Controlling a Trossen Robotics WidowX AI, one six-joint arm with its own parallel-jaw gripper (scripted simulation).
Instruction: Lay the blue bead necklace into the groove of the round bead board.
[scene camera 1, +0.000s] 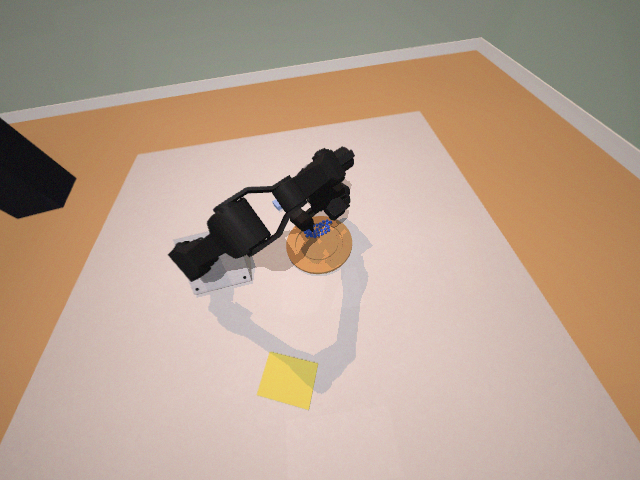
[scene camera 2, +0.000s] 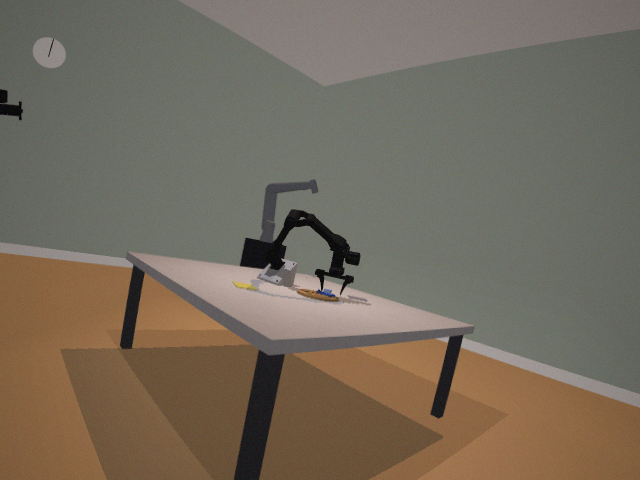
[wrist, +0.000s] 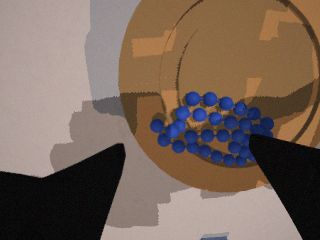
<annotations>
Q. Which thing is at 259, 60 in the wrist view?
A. A round wooden bead board.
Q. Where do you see my gripper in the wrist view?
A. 188, 145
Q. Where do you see a round wooden bead board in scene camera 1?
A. At 322, 247
</annotations>
